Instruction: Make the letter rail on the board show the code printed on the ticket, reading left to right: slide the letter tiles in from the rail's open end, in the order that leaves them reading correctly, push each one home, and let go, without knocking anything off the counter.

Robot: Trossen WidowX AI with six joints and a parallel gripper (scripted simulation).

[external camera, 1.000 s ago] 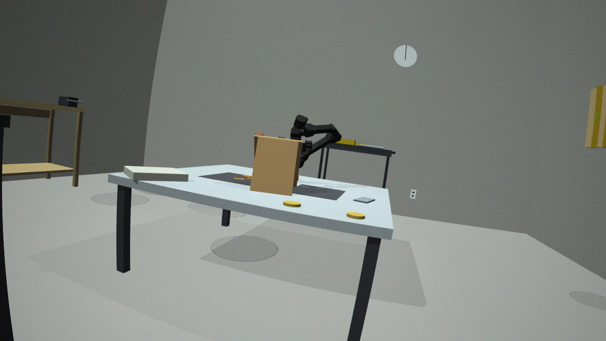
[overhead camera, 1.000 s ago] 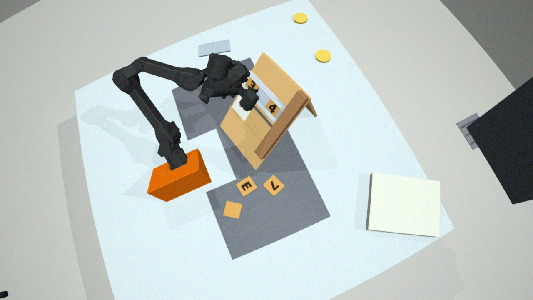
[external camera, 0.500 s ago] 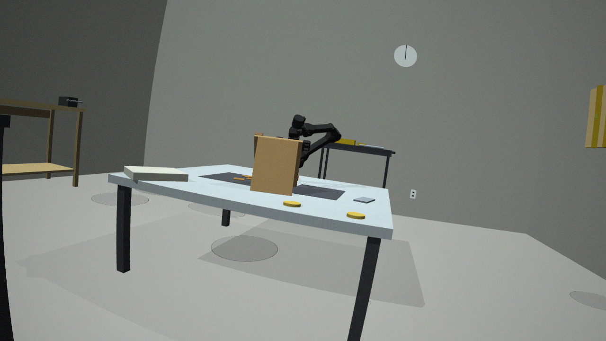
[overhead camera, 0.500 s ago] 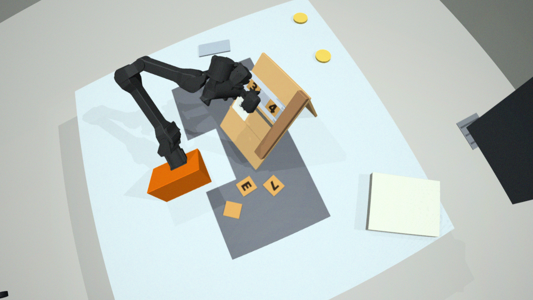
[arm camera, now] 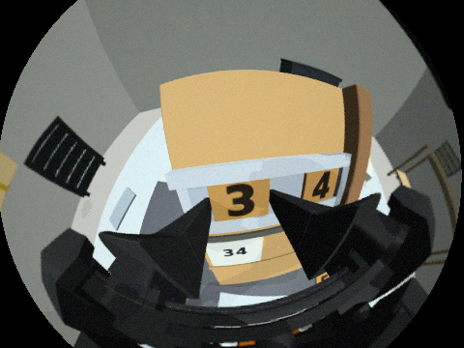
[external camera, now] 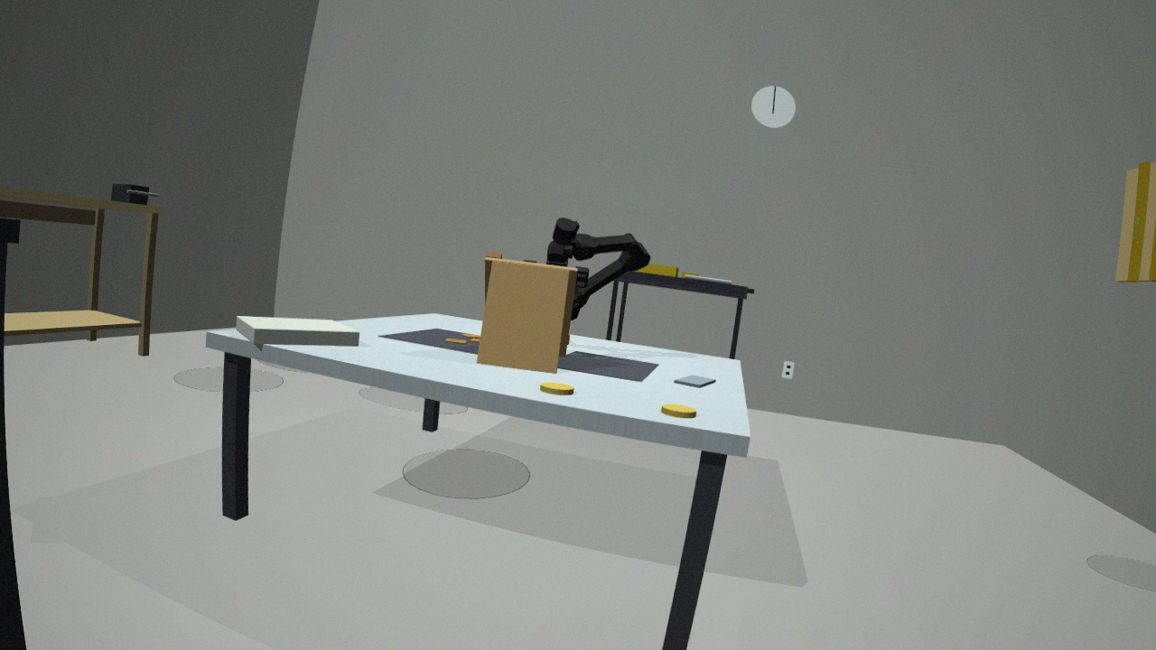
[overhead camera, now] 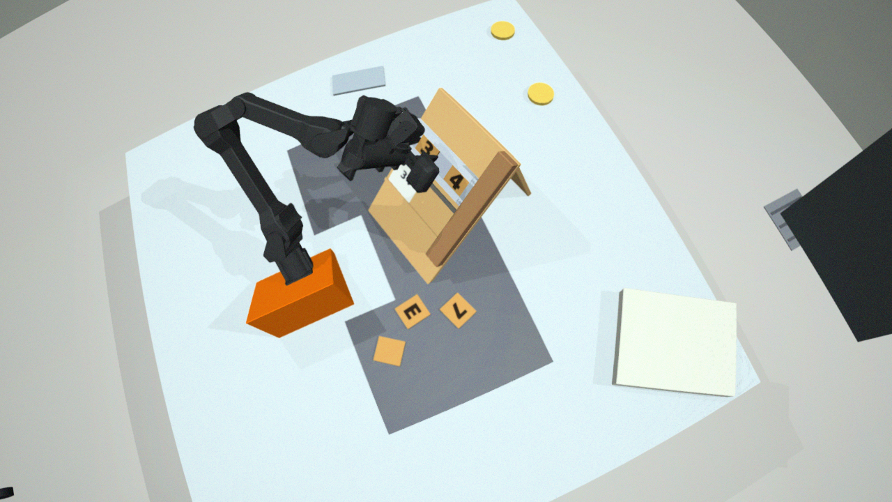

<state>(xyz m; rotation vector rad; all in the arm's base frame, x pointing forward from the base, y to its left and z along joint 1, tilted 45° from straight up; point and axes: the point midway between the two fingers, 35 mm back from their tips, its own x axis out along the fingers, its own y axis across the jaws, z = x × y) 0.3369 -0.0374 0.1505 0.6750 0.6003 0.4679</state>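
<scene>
Now: the tile marked 4 90 mm to the right of my gripper tip and 20 mm ahead of it. From my gripper tip the other things lie so: white ticket (70 mm below, 60 mm behind); then blank tile (310 mm to the right, 260 mm behind, 180 mm below); then tile marked 3 (right at my gripper tip).
</scene>
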